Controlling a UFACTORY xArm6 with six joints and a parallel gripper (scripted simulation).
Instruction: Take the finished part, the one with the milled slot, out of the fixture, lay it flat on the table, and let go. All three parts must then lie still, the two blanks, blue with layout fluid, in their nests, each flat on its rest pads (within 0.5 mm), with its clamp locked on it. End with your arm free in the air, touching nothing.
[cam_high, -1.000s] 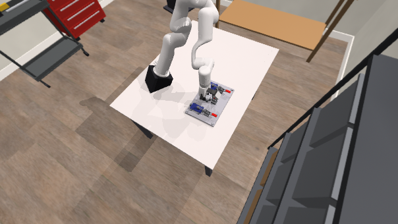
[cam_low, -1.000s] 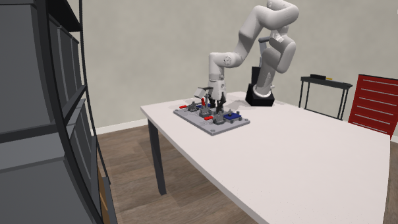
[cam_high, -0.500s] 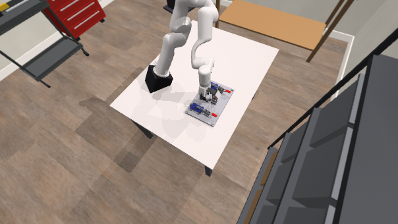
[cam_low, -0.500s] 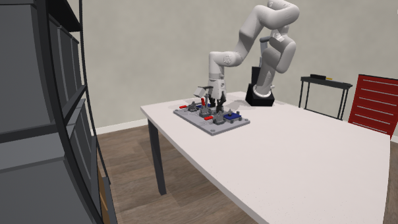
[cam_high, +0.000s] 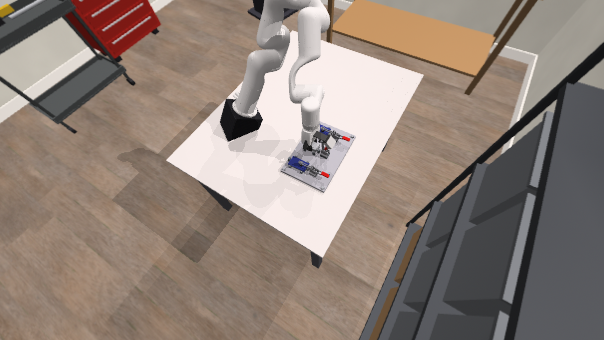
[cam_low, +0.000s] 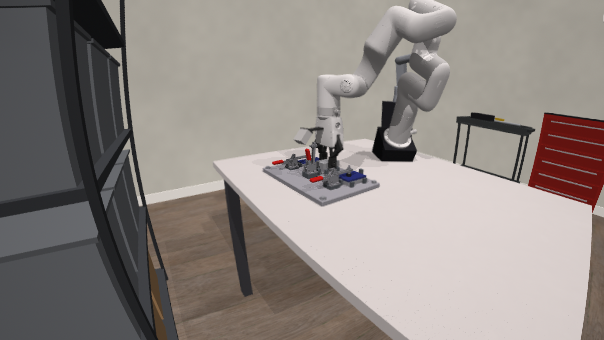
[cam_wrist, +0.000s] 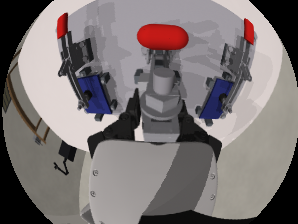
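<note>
Now: hand 40 mm short of the grey fixture plate, 10 mm to the right of it and 50 mm above it. Round my hand: grey finished part 10 mm behind, 10 mm below; blue blank 30 mm behind, 100 mm to the left, 30 mm below.
</note>
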